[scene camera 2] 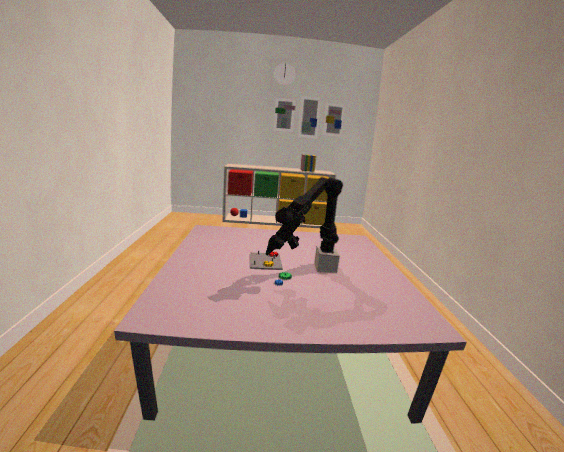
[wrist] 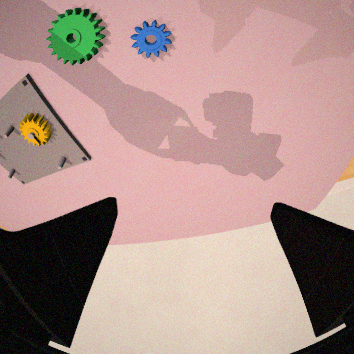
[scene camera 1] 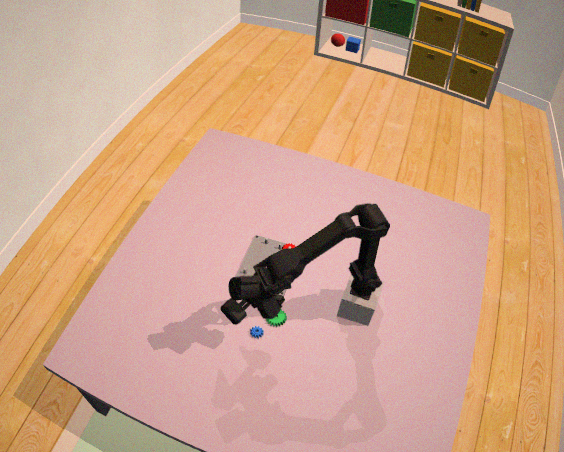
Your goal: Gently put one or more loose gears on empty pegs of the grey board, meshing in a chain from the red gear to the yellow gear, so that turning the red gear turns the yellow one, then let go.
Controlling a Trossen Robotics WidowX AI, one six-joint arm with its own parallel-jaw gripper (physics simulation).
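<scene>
The grey board lies on the table with several bare pegs showing. The red gear is at its far side, and the yellow gear is on its near part; the arm hides the yellow one in scene camera 1. The loose green gear lies flat off the board, beside the smaller loose blue gear. My gripper is open and empty, held above the table.
The arm's grey base block stands on the pink table, to the right of the board and gears. The arm reaches over the board in scene camera 1. A cubby shelf stands by the far wall.
</scene>
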